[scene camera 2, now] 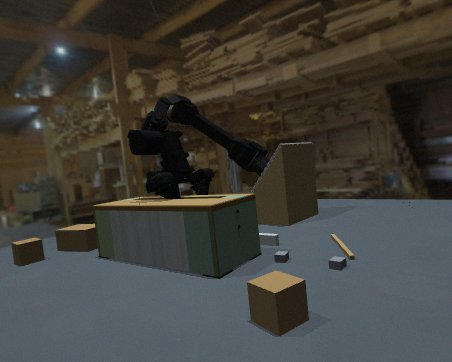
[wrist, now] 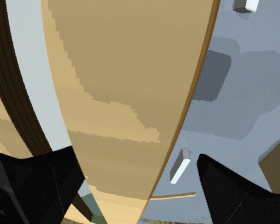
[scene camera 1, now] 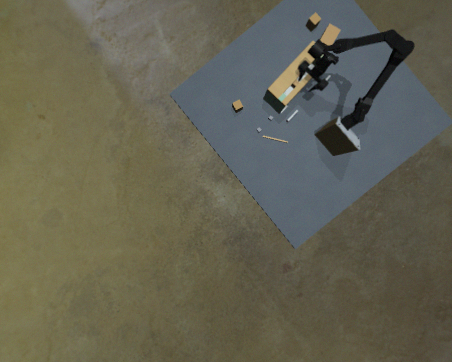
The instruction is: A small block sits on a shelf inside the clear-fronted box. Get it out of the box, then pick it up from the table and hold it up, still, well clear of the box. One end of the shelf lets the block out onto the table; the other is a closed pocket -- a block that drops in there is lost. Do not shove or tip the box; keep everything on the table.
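Note:
I can see my gripper (scene camera 2: 194, 211), and from the wrist I see my gripper (wrist: 149, 152) too. There is also a box (scene camera 2: 207, 234), and I find that same box (wrist: 117, 88) in the wrist view, while scene camera 1 gives me the box (scene camera 1: 280, 93) as well. A tan cube (scene camera 2: 278, 301) is here too, though the wrist view does not show the cube, hidden by my gripper.

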